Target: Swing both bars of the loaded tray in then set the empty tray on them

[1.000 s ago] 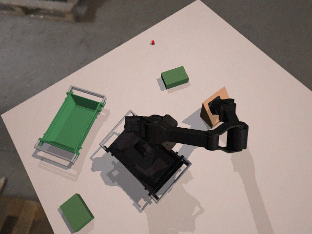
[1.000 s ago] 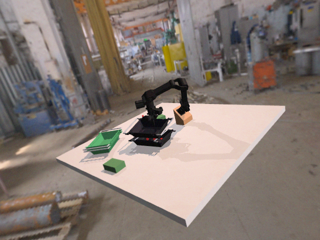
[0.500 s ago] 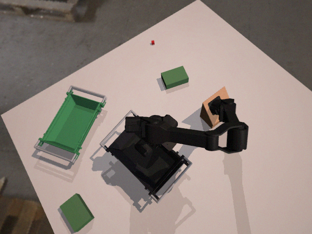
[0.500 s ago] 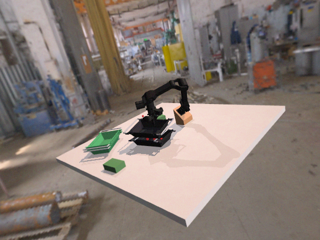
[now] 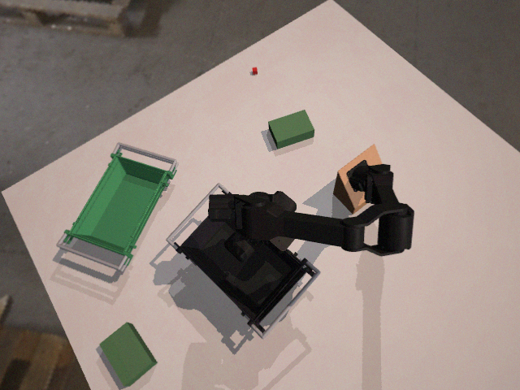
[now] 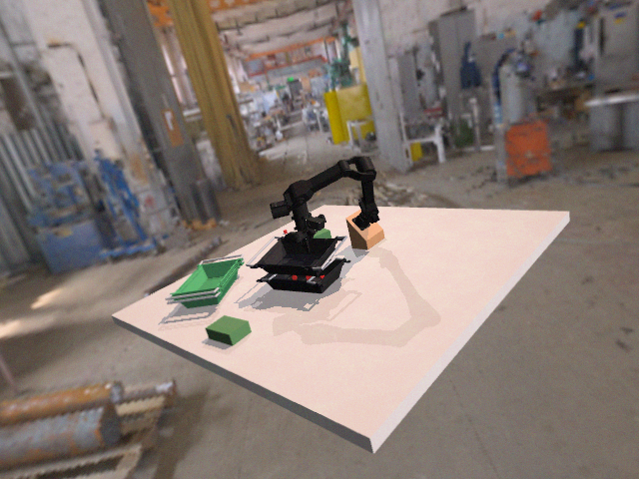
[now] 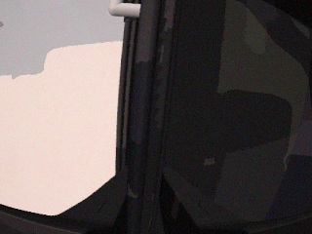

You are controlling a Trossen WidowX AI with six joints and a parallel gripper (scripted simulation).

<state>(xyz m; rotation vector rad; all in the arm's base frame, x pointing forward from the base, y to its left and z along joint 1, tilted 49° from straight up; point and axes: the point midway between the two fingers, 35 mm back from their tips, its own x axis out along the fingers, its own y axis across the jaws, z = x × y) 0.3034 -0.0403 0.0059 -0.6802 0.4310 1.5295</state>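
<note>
Right now the black tray is 80 mm ahead of my gripper tip, 20 mm above it and 10 mm to the left of it.
</note>
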